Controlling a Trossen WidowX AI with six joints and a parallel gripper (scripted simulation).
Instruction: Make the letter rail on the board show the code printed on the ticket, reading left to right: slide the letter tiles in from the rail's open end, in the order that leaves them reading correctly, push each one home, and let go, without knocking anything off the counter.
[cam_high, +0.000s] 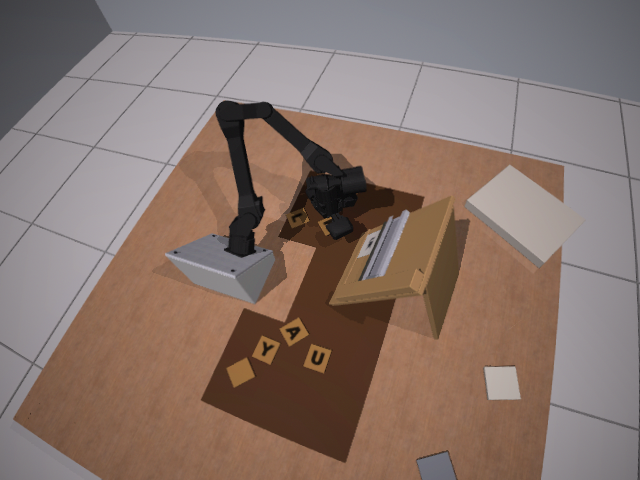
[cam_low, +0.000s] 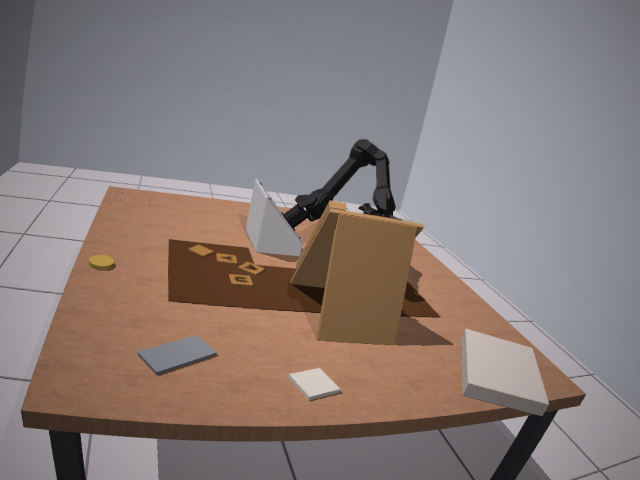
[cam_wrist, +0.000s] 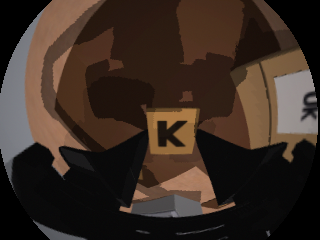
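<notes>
My gripper tip is now 150 mm short of the white ticket, 60 mm below it and 40 mm to the left of it. Round my gripper tip: dark brown mat 200 mm to the right, 40 mm ahead, 10 mm below; then blank tile 490 mm to the right, 10 mm behind; then white slab 510 mm ahead, 280 mm to the left, 10 mm above.
</notes>
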